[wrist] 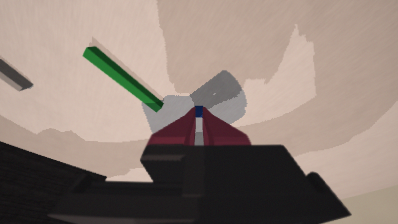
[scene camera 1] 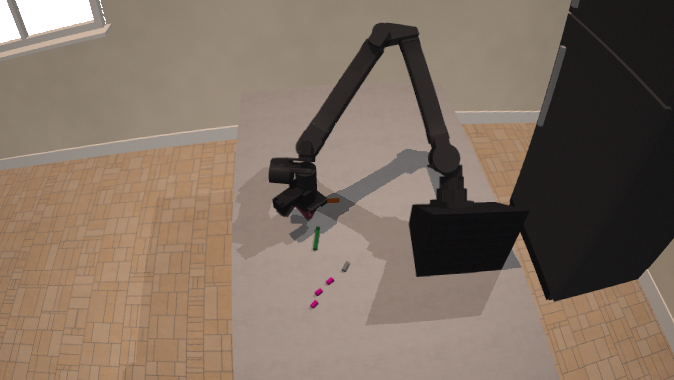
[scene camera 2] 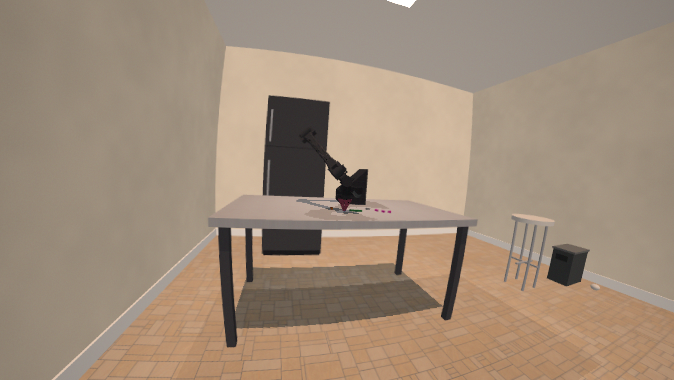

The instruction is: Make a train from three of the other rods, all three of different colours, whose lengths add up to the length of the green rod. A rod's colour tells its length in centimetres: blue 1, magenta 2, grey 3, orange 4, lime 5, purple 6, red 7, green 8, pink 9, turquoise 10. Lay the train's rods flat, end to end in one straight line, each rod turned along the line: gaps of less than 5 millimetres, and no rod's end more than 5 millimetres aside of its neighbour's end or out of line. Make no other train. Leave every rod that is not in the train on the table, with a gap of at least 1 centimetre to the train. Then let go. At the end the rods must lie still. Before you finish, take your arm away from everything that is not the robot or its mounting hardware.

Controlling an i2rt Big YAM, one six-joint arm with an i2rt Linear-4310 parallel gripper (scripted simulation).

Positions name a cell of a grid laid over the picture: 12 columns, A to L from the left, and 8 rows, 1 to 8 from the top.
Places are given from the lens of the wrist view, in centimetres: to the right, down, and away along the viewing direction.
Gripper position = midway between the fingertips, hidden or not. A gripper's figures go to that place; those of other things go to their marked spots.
my gripper (wrist: G4): 0, 0, 13
green rod (wrist: C2): -9, -5, 9
